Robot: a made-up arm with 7 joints.
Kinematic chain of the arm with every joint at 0, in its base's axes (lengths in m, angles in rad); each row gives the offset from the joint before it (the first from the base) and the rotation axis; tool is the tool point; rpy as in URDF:
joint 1: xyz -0.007 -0.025 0.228 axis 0 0.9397 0.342
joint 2: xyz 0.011 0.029 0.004 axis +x
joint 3: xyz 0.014 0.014 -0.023 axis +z
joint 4: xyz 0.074 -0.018 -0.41 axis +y
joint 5: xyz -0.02 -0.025 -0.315 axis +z
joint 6: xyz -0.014 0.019 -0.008 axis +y
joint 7: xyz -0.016 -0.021 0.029 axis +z
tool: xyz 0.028 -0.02 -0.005 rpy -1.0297 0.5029 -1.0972
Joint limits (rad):
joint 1: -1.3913..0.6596
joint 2: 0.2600..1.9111
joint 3: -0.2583..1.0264
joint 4: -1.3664..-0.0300
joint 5: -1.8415..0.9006
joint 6: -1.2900..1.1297
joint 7: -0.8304..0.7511
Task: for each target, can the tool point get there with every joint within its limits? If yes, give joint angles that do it. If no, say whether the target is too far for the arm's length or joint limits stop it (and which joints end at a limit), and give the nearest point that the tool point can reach.
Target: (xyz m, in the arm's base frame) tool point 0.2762 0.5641 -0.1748
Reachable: yes | joints -0.0811 0.7381 0.6780 -0.7565 -0.8377 -0.9675 -0.2765
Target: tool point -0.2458 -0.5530 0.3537
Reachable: no: joint limits stop it (at a limit: joint 1, joint 2, joint 3, joint 4, joint 5, joint 6, joint 7) | nearest point 0.5272 -0.2666 0.4352 | short by 0.828 m
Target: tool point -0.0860 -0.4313 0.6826
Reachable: no: joint limits stop it (at a limit: joint 1, joint 2, joint 3, joint 4, joint 5, joint 6) | nearest point 0.5294 -0.2674 0.4423 | short by 0.681 m
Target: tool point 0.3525 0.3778 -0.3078
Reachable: yes | joints -0.2436 0.6455 -0.0768 -0.5150 -0.7798 -0.6336 -0.2148
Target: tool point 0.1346 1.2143 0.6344
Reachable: no: too far | nearest point 0.1082 0.7390 0.4697 | short by 0.504 m
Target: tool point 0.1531 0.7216 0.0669
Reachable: yes | joints 0.0442 1.3769 0.2101 -0.3574 -0.8844 0.4515 -0.2312
